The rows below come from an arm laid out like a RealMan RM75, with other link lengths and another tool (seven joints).
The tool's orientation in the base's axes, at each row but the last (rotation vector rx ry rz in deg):
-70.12 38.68 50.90
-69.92 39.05 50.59
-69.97 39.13 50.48
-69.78 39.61 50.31
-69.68 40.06 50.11
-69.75 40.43 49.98
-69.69 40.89 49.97
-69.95 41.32 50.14
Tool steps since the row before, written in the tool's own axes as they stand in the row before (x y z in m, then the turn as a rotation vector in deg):
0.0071 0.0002 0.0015 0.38 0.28 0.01
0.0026 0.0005 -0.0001 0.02 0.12 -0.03
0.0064 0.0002 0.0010 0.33 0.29 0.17
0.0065 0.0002 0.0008 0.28 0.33 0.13
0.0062 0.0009 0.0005 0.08 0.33 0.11
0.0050 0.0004 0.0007 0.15 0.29 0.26
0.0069 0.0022 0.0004 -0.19 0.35 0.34
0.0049 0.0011 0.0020 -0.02 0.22 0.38
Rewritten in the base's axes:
0.0034 0.0030 -0.0057 -0.05 0.12 -0.46
0.0009 0.0005 -0.0024 -0.09 -0.01 -0.08
0.0031 0.0023 -0.0052 -0.08 0.26 -0.38
0.0031 0.0021 -0.0054 -0.14 0.22 -0.37
0.0023 0.0018 -0.0056 -0.24 0.16 -0.21
0.0022 0.0017 -0.0043 -0.17 0.31 -0.21
0.0015 0.0019 -0.0068 -0.39 0.34 0.06
0.0015 0.0029 -0.0043 -0.20 0.39 -0.01

